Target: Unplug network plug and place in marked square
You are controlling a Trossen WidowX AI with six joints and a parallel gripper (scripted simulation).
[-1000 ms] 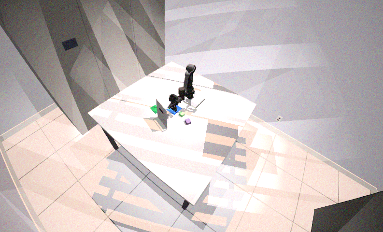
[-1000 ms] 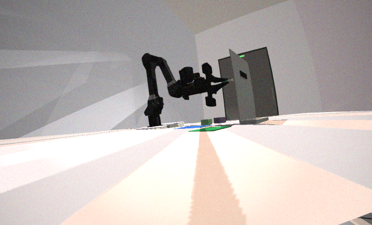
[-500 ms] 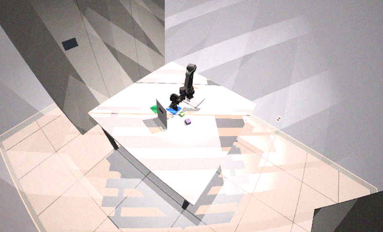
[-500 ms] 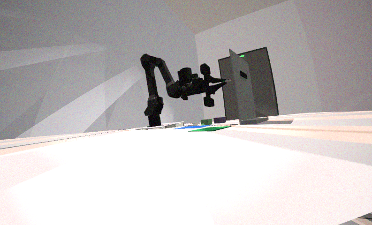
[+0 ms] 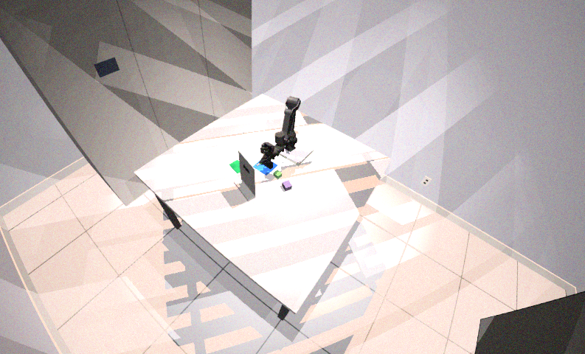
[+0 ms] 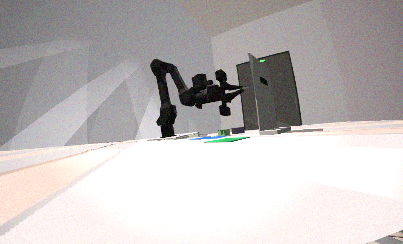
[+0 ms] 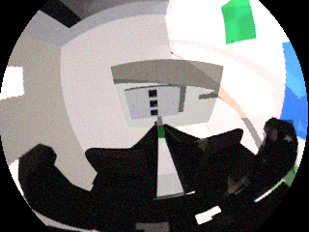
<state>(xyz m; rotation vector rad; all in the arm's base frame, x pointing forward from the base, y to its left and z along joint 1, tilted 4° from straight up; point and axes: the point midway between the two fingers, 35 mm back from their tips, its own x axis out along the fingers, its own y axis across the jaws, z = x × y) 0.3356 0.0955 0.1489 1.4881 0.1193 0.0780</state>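
My gripper tip is now 120 mm past the blue square, 80 mm to the left of it and 170 mm above it. The rest, counted from my gripper tip: green block 130 mm behind, 30 mm to the left, 160 mm below; network plug right at my gripper tip; grey panel 90 mm ahead, 10 mm to the right, 60 mm below.
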